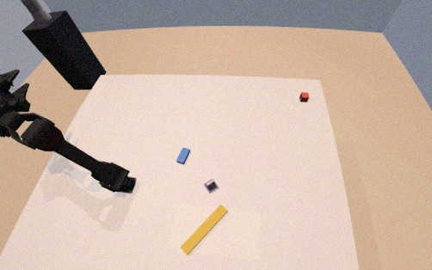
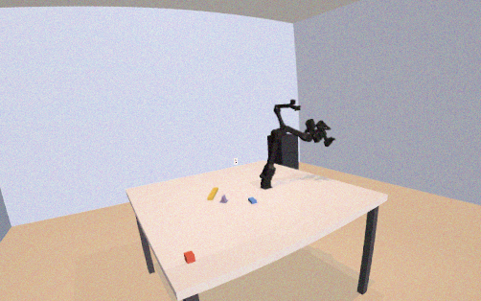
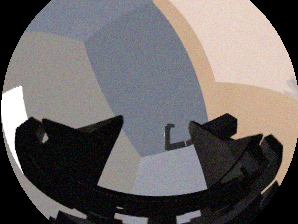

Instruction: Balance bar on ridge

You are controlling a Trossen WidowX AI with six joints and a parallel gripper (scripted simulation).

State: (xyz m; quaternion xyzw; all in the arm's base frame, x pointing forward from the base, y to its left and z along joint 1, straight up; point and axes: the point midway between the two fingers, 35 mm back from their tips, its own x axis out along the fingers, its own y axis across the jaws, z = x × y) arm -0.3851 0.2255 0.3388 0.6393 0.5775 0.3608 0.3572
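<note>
The yellow bar lies 72 cm ahead of my gripper tip, 38 cm to the right of it and 33 cm below it. From my gripper tip the other things lie so: blue block (59 cm ahead, 33 cm below, 11 cm to the right); red cube (112 cm ahead, 32 cm below, 24 cm to the left).
</note>
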